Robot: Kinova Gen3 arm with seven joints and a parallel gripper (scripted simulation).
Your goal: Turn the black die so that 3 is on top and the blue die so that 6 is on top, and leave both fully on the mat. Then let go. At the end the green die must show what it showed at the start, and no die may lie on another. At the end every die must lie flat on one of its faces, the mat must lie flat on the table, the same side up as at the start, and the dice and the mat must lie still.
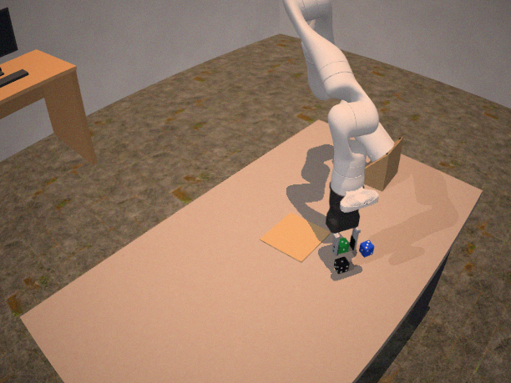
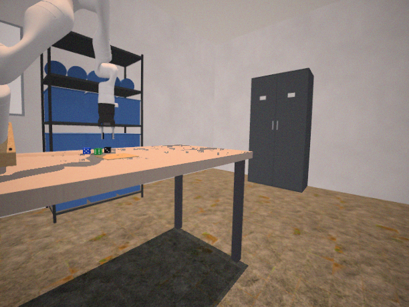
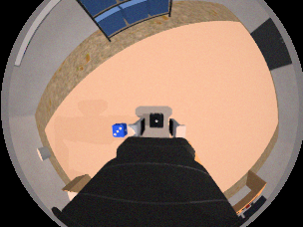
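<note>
My gripper is now 7 cm above the black die. Round my hand: blue die: 9 cm behind, 7 cm below, 3 cm to the left; then green die: 7 cm below, 6 cm behind, 4 cm to the right; then orange mat: 17 cm to the right, 9 cm below, 3 cm behind.
</note>
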